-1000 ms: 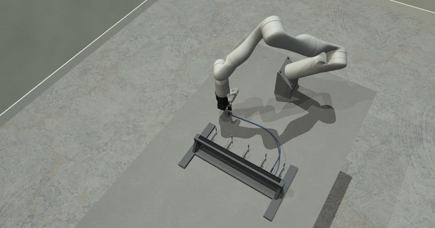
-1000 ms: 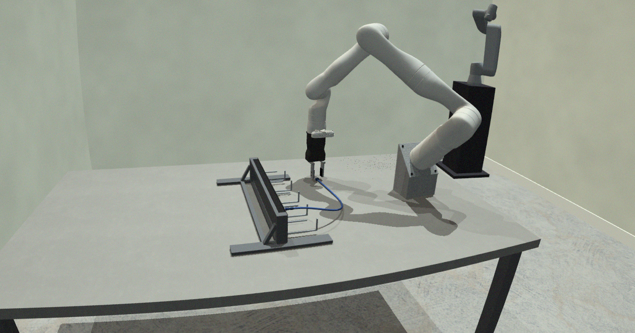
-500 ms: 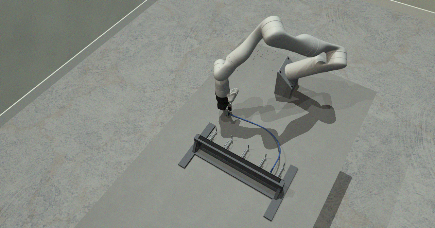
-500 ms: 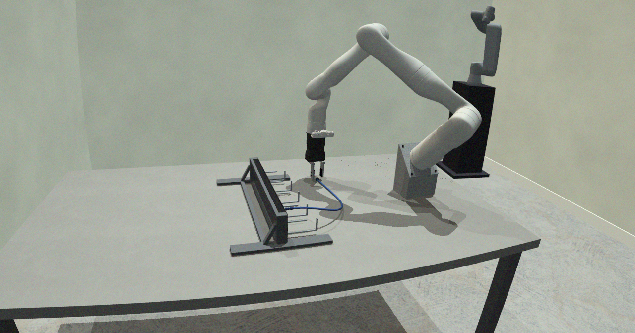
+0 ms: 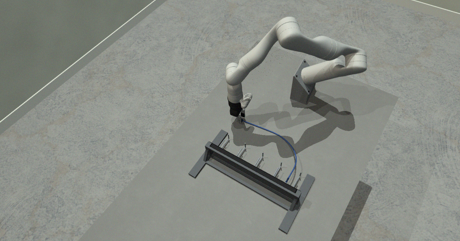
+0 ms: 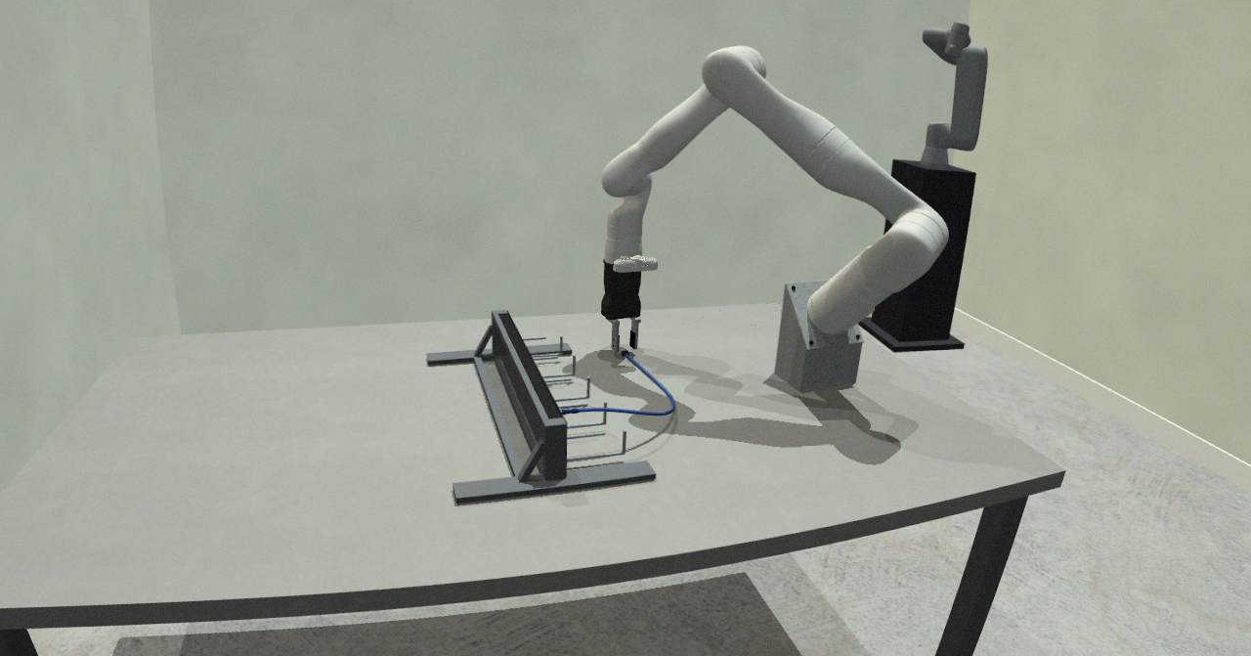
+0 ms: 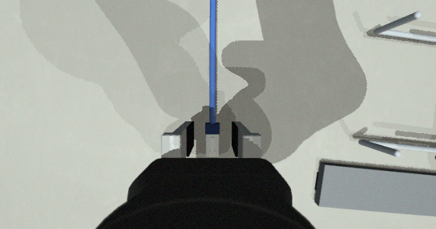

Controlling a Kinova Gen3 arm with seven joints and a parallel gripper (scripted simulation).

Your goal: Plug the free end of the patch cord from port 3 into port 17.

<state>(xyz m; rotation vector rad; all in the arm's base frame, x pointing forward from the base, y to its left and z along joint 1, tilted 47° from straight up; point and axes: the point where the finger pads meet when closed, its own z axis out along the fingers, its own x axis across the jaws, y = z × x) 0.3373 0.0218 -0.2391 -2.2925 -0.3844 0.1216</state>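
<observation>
The plug lies 1 cm to the right of my hand and 2 cm below it.
</observation>
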